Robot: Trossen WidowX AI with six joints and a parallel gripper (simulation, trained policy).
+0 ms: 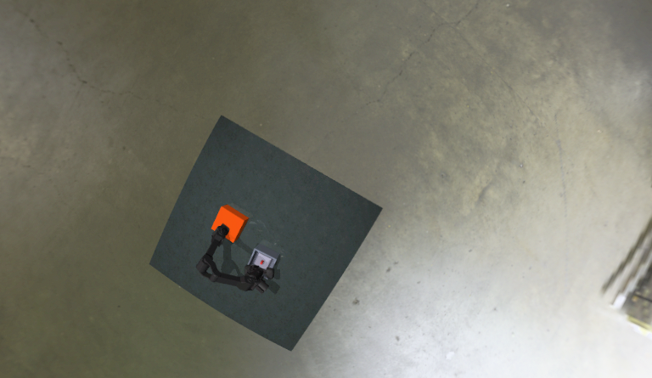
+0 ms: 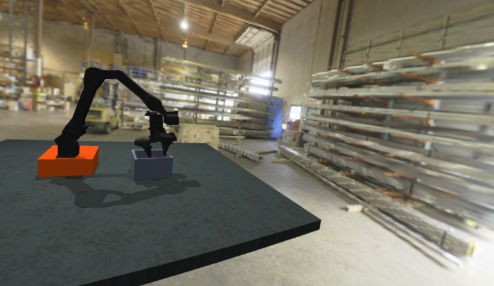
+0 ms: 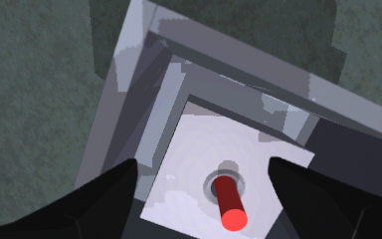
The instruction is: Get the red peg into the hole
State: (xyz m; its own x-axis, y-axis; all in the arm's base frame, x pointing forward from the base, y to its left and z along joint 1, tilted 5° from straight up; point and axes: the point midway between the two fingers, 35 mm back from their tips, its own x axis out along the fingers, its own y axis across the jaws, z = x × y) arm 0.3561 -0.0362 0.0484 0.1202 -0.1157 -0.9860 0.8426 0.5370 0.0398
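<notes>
My gripper tip is 3 cm past the red peg, 2 cm to the right of it and 3 cm above it. From my gripper tip the other things lie so: plate: 3 cm behind, 2 cm to the left, 4 cm below; grey box: 3 cm behind, 2 cm to the left, 6 cm below.
</notes>
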